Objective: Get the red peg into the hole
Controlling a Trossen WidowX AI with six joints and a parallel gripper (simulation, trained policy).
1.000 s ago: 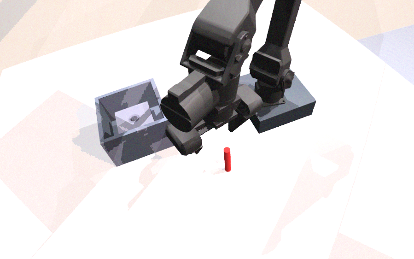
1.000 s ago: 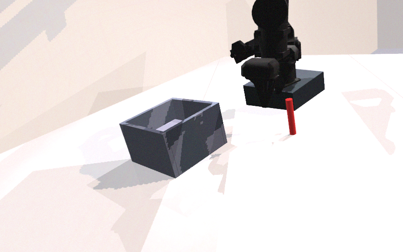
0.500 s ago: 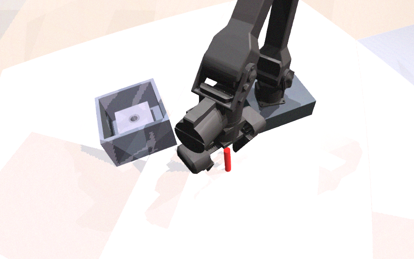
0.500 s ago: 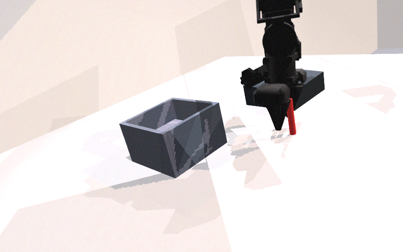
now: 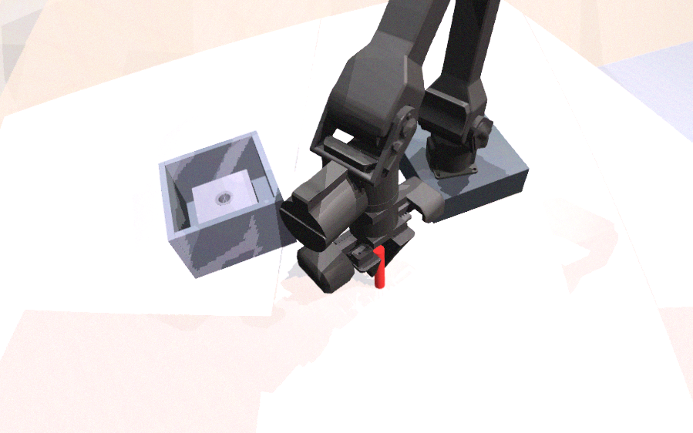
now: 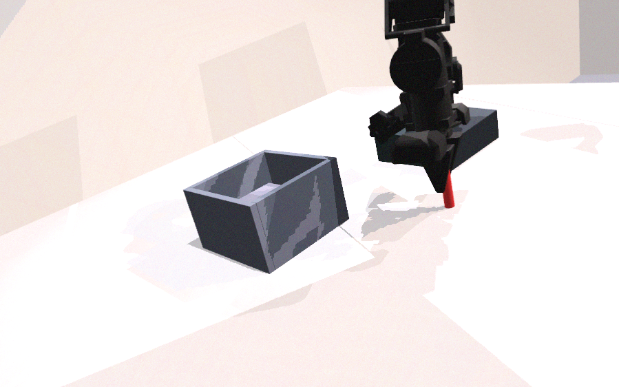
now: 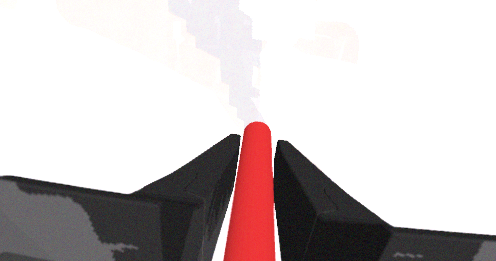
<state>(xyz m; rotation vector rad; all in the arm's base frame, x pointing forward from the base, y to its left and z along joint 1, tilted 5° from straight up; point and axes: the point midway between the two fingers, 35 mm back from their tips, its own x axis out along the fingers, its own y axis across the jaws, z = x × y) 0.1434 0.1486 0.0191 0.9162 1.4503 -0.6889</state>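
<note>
My gripper tip is 1 cm to the right of the red peg and 2 cm below it. Also, from my gripper tip: pale plate (20 cm ahead, 15 cm to the right, 2 cm above); then grey box (20 cm ahead, 15 cm to the right).
</note>
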